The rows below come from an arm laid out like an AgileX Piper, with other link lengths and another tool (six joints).
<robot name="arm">
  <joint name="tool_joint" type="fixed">
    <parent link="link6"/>
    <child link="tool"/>
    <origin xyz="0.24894 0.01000 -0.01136" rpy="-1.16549 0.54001 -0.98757"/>
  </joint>
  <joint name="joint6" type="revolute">
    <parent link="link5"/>
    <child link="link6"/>
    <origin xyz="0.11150 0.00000 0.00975"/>
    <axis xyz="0.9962 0 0.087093"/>
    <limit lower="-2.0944" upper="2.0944"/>
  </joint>
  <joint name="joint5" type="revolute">
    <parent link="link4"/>
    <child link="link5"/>
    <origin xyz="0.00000 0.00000 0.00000"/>
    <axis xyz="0 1 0"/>
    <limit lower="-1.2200" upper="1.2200"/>
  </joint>
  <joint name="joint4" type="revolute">
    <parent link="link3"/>
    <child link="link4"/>
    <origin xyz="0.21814 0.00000 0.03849"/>
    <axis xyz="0.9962 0 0.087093"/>
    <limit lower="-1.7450" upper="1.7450"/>
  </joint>
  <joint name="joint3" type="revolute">
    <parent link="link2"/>
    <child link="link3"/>
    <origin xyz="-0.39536 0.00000 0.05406"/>
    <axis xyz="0 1 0"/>
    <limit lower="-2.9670" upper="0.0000"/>
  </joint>
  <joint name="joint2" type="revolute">
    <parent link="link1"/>
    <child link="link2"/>
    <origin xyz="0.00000 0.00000 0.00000"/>
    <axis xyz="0 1 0"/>
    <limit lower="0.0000" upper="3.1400"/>
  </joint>
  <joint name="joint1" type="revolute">
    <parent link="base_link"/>
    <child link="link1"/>
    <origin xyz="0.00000 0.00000 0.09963"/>
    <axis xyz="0 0 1"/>
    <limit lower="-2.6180" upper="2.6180"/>
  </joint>
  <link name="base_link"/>
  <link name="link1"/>
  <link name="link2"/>
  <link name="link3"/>
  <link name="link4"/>
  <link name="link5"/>
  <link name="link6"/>
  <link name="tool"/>
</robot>
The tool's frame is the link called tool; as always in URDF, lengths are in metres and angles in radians.
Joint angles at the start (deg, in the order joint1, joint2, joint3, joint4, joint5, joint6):
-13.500, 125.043, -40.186, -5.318, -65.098, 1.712
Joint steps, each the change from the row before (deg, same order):
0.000, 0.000, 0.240, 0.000, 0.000, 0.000
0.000, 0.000, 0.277, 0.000, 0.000, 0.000
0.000, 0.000, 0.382, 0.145, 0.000, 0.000
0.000, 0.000, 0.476, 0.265, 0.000, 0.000
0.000, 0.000, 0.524, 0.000, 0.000, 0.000
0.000, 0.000, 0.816, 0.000, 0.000, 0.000
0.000, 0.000, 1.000, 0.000, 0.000, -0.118
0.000, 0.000, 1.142, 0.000, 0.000, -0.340
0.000, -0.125, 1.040, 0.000, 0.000, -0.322
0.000, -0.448, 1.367, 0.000, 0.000, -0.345
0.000, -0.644, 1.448, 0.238, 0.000, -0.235
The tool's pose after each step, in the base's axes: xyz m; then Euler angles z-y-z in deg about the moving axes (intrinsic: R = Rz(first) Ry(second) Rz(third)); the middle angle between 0 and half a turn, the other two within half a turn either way. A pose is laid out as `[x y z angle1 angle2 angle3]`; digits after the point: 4 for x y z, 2 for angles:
[0.6551 -0.1163 0.0533 10.97 88.80 -49.14]
[0.6535 -0.1159 0.0514 10.97 89.05 -49.02]
[0.6512 -0.1162 0.0489 10.82 89.39 -48.85]
[0.6483 -0.1169 0.0457 10.56 89.81 -48.61]
[0.6452 -0.1162 0.0421 10.56 90.29 -48.40]
[0.6403 -0.1150 0.0367 10.56 91.03 -48.07]
[0.6342 -0.1136 0.0302 10.61 91.98 -47.76]
[0.6270 -0.1121 0.0228 10.73 93.13 -47.60]
[0.6206 -0.1108 0.0175 10.84 94.06 -47.51]
[0.6124 -0.1090 0.0139 10.97 95.01 -47.43]
[0.6037 -0.1084 0.0119 10.84 95.81 -47.29]

